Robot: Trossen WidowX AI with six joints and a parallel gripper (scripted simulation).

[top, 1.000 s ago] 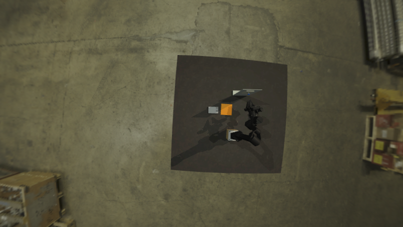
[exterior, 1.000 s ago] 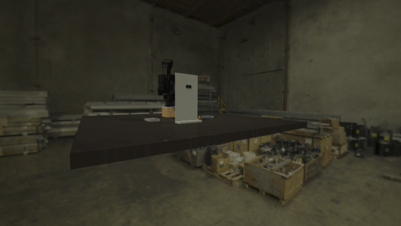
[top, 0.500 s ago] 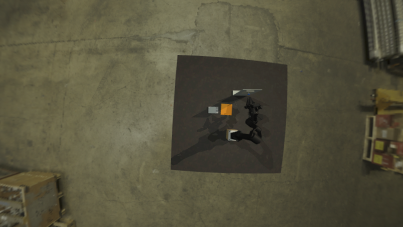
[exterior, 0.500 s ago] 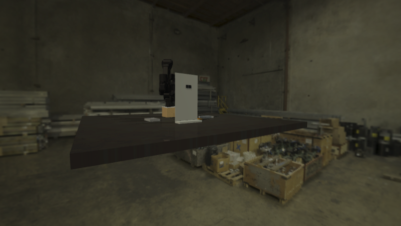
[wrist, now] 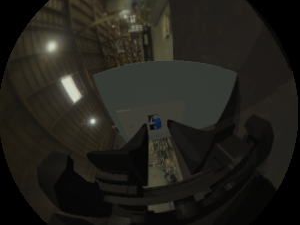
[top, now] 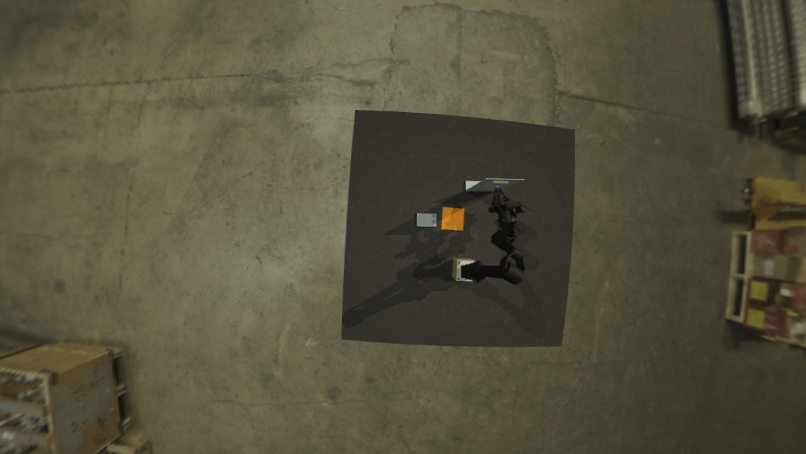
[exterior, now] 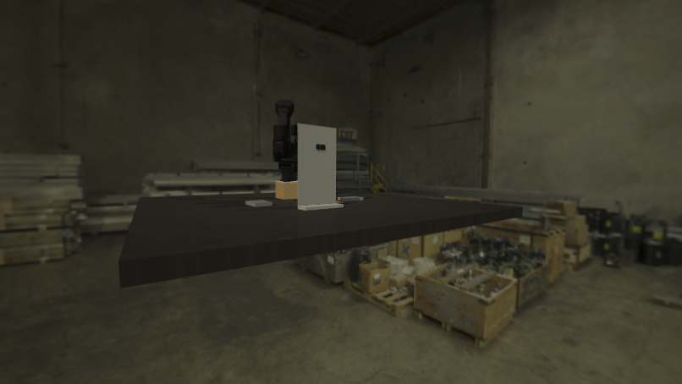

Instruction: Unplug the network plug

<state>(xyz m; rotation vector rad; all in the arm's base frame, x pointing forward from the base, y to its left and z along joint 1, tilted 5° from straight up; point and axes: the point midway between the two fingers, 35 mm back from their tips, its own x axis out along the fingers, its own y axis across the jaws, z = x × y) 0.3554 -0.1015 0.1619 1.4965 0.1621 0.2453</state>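
My gripper tip is now 13 cm past the orange marked square, 16 cm to the right of it and 22 cm above it. From my gripper tip the other things lie so: upright grey panel 3 cm ahead, 1 cm to the left, 9 cm below.
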